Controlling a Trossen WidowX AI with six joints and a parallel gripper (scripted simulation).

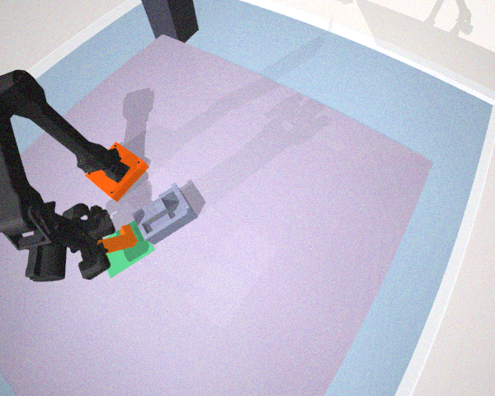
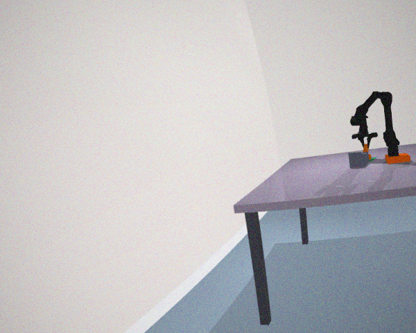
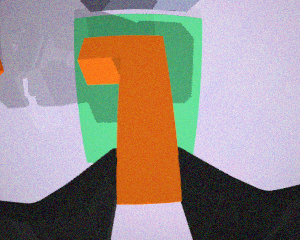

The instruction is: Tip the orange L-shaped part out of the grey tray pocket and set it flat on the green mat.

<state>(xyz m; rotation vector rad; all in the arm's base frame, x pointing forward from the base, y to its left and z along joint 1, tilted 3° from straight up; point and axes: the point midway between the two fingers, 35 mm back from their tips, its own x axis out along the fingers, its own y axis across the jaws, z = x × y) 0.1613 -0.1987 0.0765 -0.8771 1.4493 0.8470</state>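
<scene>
The green mat lies 1 cm ahead of my gripper tip, 2 cm to the left of it and 9 cm below it.
</scene>
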